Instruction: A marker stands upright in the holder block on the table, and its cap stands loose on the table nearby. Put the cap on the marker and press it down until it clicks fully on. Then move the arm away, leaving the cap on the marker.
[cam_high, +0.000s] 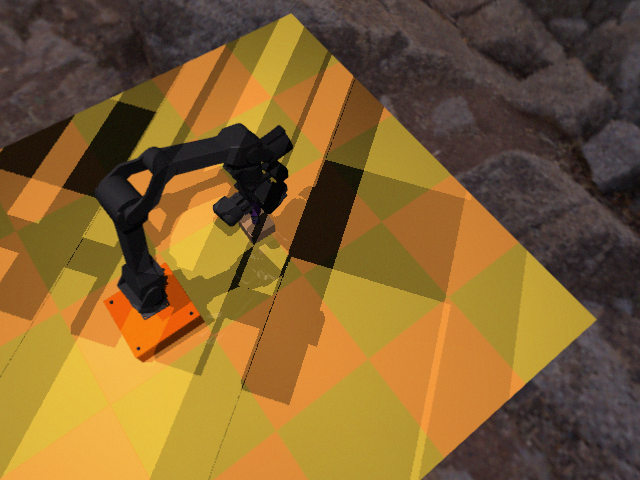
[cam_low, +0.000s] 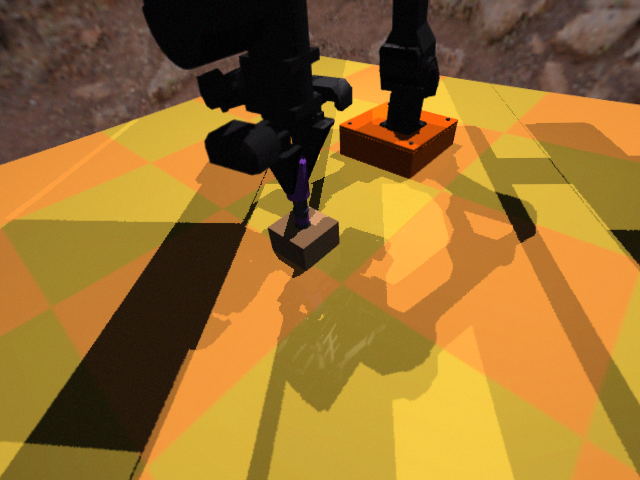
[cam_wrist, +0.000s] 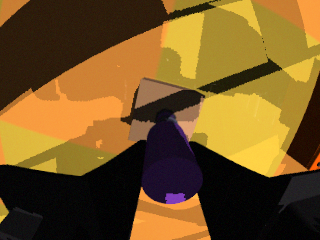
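Right now the brown holder block is 80 mm below my gripper tip. Also, from my gripper tip: purple cap 10 mm above.
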